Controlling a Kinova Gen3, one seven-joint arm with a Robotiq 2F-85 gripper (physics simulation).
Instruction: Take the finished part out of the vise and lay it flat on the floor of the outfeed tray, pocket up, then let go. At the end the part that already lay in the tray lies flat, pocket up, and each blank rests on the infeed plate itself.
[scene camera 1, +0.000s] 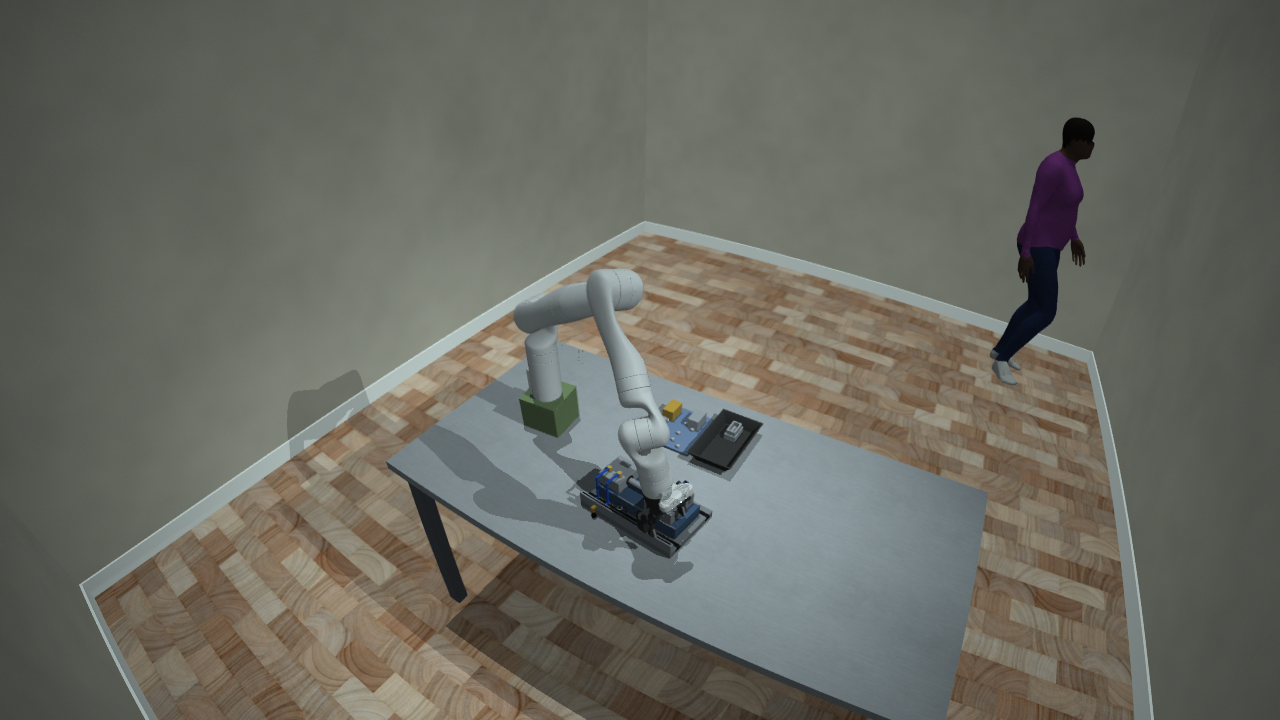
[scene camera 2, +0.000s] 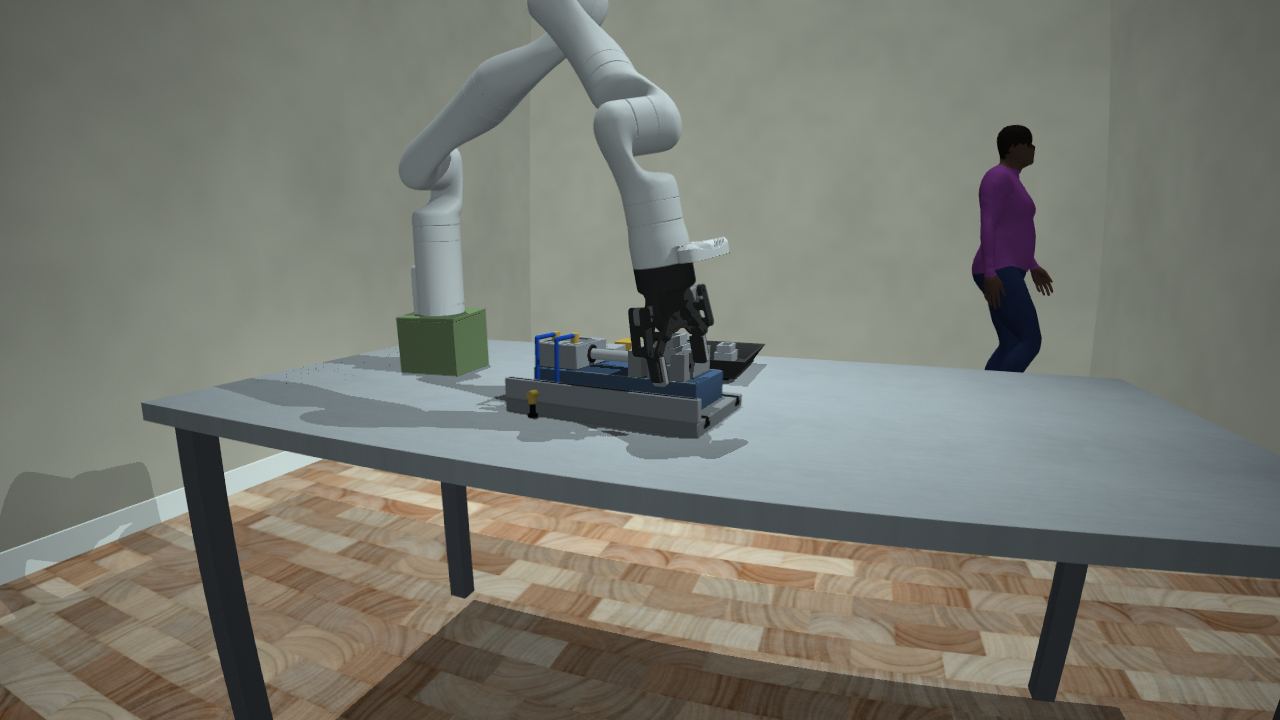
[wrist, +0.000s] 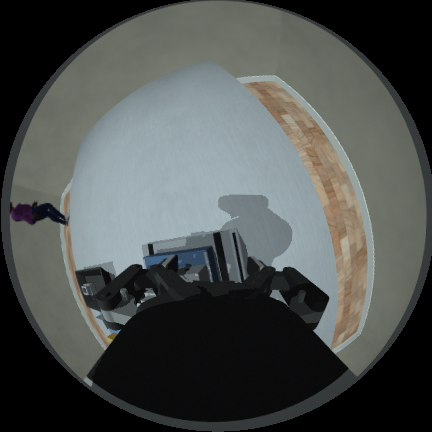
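Seen in the pictures: gripper, fingertip midpoint: (scene camera 1: 668, 525) (scene camera 2: 682, 373) (wrist: 212, 263); arm's base, link origin: (scene camera 1: 547, 392) (scene camera 2: 441, 312).
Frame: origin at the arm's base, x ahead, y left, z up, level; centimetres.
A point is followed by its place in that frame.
Observation:
The vise (scene camera 1: 684, 522) {z -6.1, x 56.4, y -23.2 cm} (scene camera 2: 583, 377) {z -6.2, x 38.7, y -23.7 cm} (wrist: 175, 256) has a blue body and grey jaws. My gripper (scene camera 1: 668, 513) {z -4.0, x 53.8, y -27.5 cm} (scene camera 2: 679, 365) {z -4.0, x 53.8, y -27.5 cm} (wrist: 212, 263) {z -4.0, x 53.8, y -27.5 cm} is open and low over its jaw end, a finger on either side of the grey blocks there. The finished part cannot be told apart from the jaws behind the fingers. The black outfeed tray (scene camera 1: 713, 453) {z -10.2, x 51.5, y 9.1 cm} (scene camera 2: 750, 360) {z -9.0, x 59.2, y 14.6 cm} holds a light grey part (scene camera 1: 733, 429) {z -8.1, x 53.5, y 19.8 cm} (scene camera 2: 726, 350) {z -7.7, x 54.1, y 17.0 cm} (wrist: 87, 289) {z -7.2, x 53.8, y 17.0 cm}, which looks flat; its pocket shows faintly in scene camera 1. On the blue infeed plate (scene camera 1: 677, 439) {z -10.6, x 39.1, y 10.5 cm} stands a grey blank (scene camera 1: 696, 420) {z -7.0, x 42.1, y 17.4 cm}; its contact underneath is unclear.
A grey-walled base (scene camera 2: 599, 399) {z -7.9, x 43.0, y -29.1 cm} surrounds the vise. Blue hoops (scene camera 2: 537, 358) {z -3.7, x 31.8, y -24.1 cm} rise at its left end, and a yellow-topped knob (scene camera 2: 532, 399) {z -8.8, x 32.8, y -28.4 cm} is in front. A yellow block (scene camera 1: 672, 409) {z -7.1, x 33.3, y 19.0 cm} is by the infeed plate. A person (scene camera 1: 1054, 210) (scene camera 2: 1006, 223) stands beyond the table.

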